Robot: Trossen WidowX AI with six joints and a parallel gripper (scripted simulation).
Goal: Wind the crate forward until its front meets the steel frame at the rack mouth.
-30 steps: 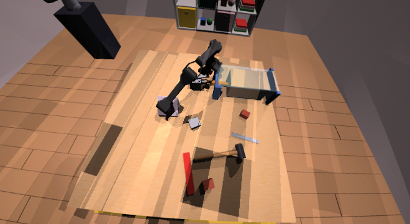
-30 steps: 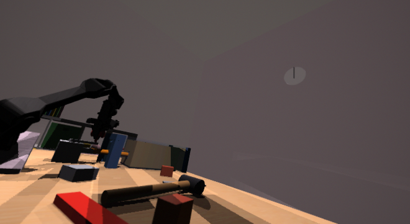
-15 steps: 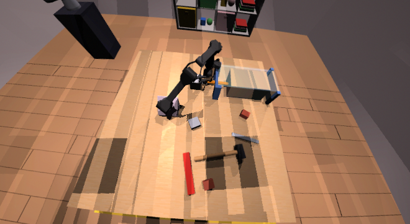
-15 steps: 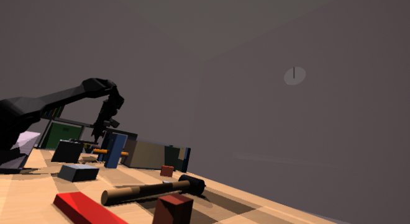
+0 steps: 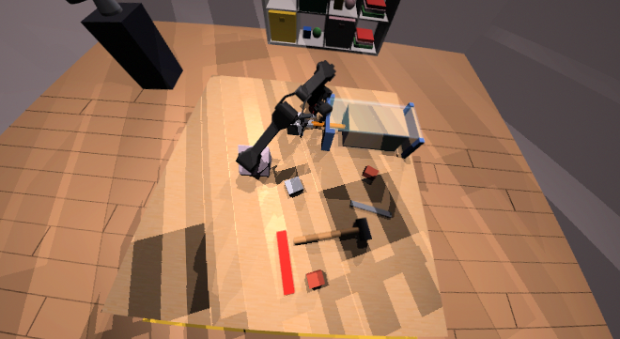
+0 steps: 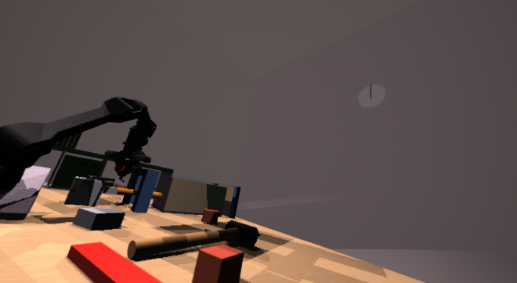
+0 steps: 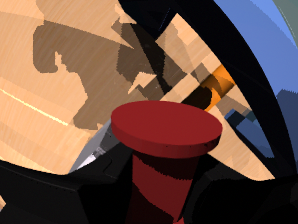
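Now: gripper tip 20 mm below the red grip. Round my gripper tip: blue steel frame 60 mm ahead, 30 mm to the right, 10 mm below; winch 110 mm behind, 30 mm to the right, 80 mm below; winch handle 40 mm behind, 10 mm to the right, 10 mm below.
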